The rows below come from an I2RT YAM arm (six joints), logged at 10 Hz.
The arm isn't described. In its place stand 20 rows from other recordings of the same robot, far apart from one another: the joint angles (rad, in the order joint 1, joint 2, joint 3, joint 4, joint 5, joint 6), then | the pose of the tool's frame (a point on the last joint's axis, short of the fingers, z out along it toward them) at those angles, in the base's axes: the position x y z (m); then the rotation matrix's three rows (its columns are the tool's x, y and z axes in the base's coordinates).
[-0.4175, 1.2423, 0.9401, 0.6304, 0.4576, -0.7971] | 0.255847 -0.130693 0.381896; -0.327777 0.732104 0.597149; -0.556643 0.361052 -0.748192; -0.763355 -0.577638 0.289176
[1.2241, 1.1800, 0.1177, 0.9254, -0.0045, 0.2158] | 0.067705 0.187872 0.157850; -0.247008 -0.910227 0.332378; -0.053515 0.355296 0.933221; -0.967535 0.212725 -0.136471
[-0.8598, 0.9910, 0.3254, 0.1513, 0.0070, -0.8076] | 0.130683 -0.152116 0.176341; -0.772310 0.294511 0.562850; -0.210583 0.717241 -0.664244; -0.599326 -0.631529 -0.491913
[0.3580, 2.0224, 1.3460, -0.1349, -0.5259, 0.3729] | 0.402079 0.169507 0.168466; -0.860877 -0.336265 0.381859; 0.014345 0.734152 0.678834; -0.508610 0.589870 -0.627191
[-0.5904, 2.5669, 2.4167, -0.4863, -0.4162, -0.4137] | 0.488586 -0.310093 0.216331; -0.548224 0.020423 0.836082; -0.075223 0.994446 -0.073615; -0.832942 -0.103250 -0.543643
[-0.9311, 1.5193, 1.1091, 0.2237, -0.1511, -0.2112] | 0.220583 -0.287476 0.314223; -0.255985 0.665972 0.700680; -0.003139 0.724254 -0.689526; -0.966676 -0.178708 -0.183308
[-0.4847, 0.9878, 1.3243, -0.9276, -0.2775, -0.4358] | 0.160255 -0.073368 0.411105; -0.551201 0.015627 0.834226; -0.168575 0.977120 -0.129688; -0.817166 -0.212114 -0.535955
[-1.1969, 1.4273, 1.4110, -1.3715, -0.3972, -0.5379] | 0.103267 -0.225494 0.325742; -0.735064 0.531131 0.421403; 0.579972 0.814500 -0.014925; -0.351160 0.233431 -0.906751
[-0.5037, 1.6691, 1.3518, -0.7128, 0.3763, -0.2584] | 0.302434 -0.181614 0.264962; -0.882982 0.402284 0.241890; 0.215270 0.804957 -0.552904; -0.417135 -0.436133 -0.797362
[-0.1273, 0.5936, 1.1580, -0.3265, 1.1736, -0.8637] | 0.056703 -0.040353 0.463600; -0.561289 0.787088 0.255824; -0.224650 0.152608 -0.962415; -0.796547 -0.597664 0.091162
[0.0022, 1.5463, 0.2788, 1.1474, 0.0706, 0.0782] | 0.252695 -0.001955 0.148405; -0.114145 0.076991 0.990476; 0.077675 0.994632 -0.068362; -0.990423 0.069132 -0.119513
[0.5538, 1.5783, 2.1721, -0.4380, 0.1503, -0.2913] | 0.257406 0.152899 0.581247; 0.239626 -0.339672 0.909507; -0.185690 0.903471 0.386341; -0.952942 -0.261464 0.153421
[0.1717, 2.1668, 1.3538, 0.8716, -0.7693, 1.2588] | 0.468288 0.106339 0.201099; -0.750299 -0.302627 0.587765; 0.563812 0.171332 0.807937; -0.345206 0.937583 0.042074
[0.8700, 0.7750, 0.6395, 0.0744, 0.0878, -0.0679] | 0.125876 0.144363 0.317897; 0.008545 -0.705994 0.708166; -0.094684 0.704439 0.703421; -0.995471 -0.073063 -0.060827
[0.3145, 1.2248, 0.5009, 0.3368, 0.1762, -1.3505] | 0.244182 0.072870 0.203378; 0.068118 -0.383133 0.921178; -0.988118 0.101600 0.115325; -0.137777 -0.918089 -0.371660
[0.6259, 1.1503, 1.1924, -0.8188, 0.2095, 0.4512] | 0.192442 0.129972 0.348486; -0.708654 -0.159791 0.687224; 0.014021 0.970635 0.240147; -0.705417 0.179816 -0.685604
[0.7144, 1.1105, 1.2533, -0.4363, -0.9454, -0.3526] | 0.152947 0.170841 0.416843; 0.129808 -0.985662 -0.107799; -0.155029 -0.127557 0.979640; -0.979345 -0.110453 -0.169364
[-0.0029, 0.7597, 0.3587, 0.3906, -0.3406, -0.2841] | 0.185155 0.011356 0.253808; 0.082878 -0.320934 0.943468; -0.264433 0.905706 0.331318; -0.960836 -0.276944 -0.009802
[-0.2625, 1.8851, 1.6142, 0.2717, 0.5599, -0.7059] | 0.437308 -0.137082 0.356902; -0.474781 0.558168 0.680464; -0.441588 0.517718 -0.732781; -0.761303 -0.648395 0.000678
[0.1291, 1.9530, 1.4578, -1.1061, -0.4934, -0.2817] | 0.354170 0.062982 0.189514; -0.924609 -0.370704 -0.087613; -0.366922 0.804987 0.466224; -0.102304 0.463222 -0.880318
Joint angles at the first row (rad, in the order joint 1, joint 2, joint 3, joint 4, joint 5, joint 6):
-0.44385 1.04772 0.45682 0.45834 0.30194 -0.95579
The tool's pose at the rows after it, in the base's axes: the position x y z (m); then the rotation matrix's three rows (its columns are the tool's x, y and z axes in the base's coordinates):
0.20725 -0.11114 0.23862; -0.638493 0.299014 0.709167; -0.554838 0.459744 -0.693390; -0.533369 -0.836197 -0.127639
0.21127 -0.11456 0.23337; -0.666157 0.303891 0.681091; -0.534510 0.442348 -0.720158; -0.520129 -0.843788 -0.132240
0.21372 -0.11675 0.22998; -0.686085 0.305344 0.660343; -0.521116 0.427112 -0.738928; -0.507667 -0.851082 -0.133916
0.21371 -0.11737 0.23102; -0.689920 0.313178 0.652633; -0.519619 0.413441 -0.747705; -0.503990 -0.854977 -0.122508
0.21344 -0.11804 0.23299; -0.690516 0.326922 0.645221; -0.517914 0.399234 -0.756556; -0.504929 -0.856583 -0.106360
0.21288 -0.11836 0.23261; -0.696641 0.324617 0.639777; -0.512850 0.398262 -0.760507; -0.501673 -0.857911 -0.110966
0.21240 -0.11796 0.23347; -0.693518 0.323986 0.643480; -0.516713 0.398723 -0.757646; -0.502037 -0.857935 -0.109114
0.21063 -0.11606 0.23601; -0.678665 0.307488 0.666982; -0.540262 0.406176 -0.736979; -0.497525 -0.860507 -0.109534
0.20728 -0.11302 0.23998; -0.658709 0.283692 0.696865; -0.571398 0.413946 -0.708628; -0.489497 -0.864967 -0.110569
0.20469 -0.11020 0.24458; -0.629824 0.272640 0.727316; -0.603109 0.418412 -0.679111; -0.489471 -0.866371 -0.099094
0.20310 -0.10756 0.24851; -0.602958 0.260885 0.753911; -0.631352 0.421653 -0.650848; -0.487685 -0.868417 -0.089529
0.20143 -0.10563 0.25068; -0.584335 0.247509 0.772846; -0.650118 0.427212 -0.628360; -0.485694 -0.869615 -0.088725
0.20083 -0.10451 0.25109; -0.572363 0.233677 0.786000; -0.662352 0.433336 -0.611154; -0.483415 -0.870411 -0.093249
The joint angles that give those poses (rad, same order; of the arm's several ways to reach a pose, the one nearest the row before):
-0.44347 1.07021 0.45683 0.47815 0.32788 -0.95922
-0.44383 1.11144 0.45681 0.51254 0.36605 -0.96723
-0.44385 1.13815 0.45684 0.53577 0.39387 -0.97677
-0.44463 1.14006 0.45681 0.54955 0.40530 -0.98516
-0.44616 1.13966 0.45719 0.56593 0.41598 -0.99089
-0.44767 1.13812 0.45717 0.55907 0.42095 -0.99165
-0.44766 1.13281 0.45719 0.55603 0.41639 -0.99279
-0.44804 1.11142 0.45721 0.53576 0.38473 -1.00194
-0.44844 1.07595 0.45720 0.50107 0.34312 -1.01606
-0.44843 1.04618 0.45719 0.48503 0.30117 -1.02560
-0.44653 1.02368 0.45909 0.47170 0.26454 -1.03475
-0.44649 1.00537 0.45988 0.45413 0.23520 -1.04009
-0.44651 0.99736 0.46026 0.44154 0.21344 -1.04353

